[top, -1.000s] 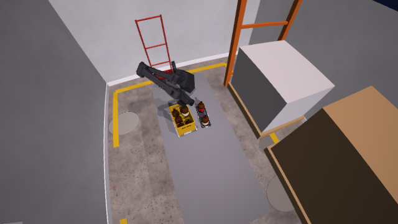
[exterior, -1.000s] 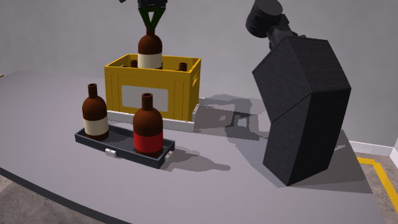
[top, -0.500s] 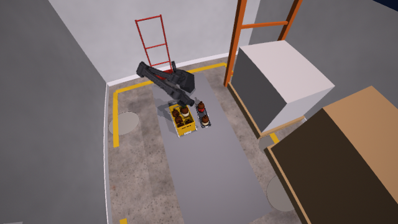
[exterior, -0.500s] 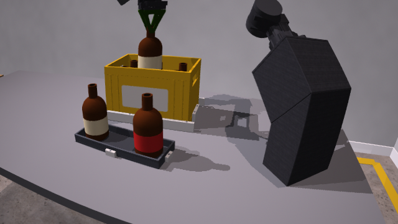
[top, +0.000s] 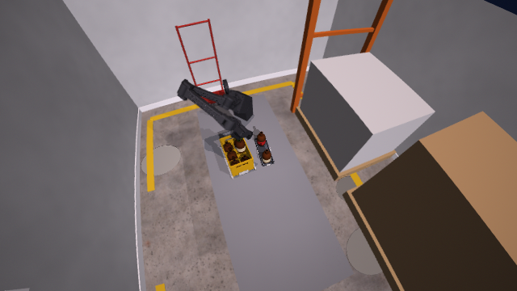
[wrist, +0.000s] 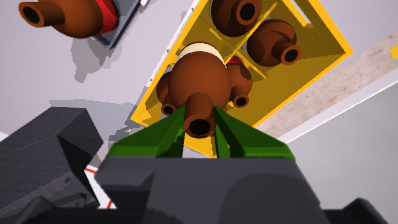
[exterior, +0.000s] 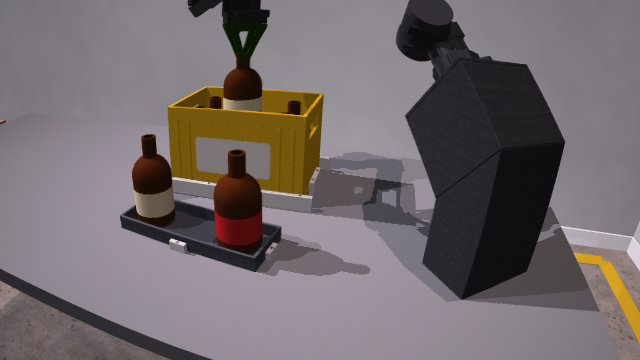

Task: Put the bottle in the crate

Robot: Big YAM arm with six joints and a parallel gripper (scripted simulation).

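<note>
The yellow crate lies 190 mm below my hand, 40 mm to the right of it and 10 mm behind it. From my hand the other things lie so: dark tray (260 mm below, 180 mm to the left, 60 mm ahead).
</note>
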